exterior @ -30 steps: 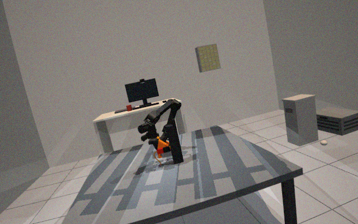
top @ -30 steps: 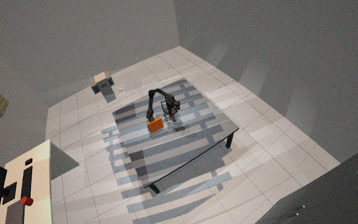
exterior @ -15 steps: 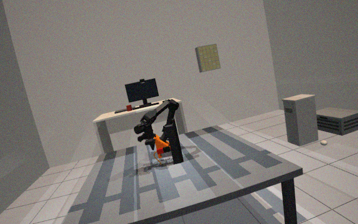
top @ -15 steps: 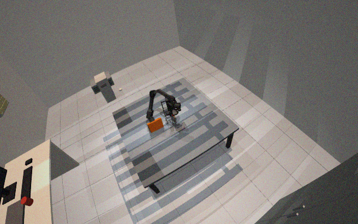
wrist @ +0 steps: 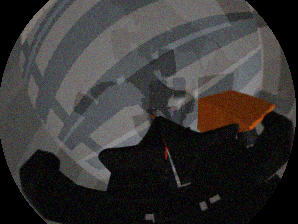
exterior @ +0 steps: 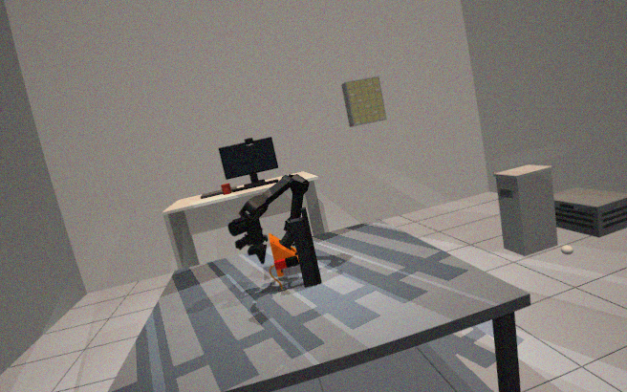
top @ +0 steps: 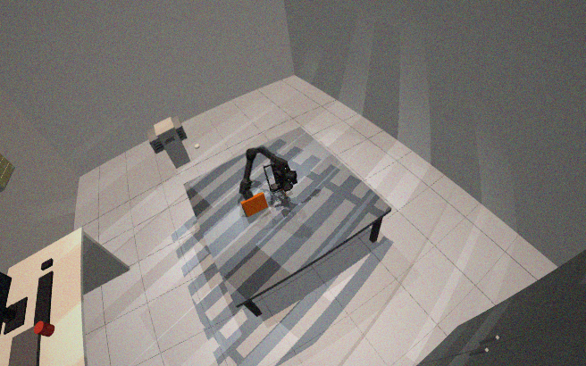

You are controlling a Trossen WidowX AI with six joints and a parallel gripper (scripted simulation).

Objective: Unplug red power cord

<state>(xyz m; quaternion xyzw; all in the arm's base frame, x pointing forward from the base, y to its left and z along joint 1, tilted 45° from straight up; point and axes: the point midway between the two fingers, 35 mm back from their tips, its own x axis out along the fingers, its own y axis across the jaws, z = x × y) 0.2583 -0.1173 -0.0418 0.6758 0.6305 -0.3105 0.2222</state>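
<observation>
Now: the red plug 90 mm to the left of my gripper tip, 10 mm below it and 10 mm ahead of it.
</observation>
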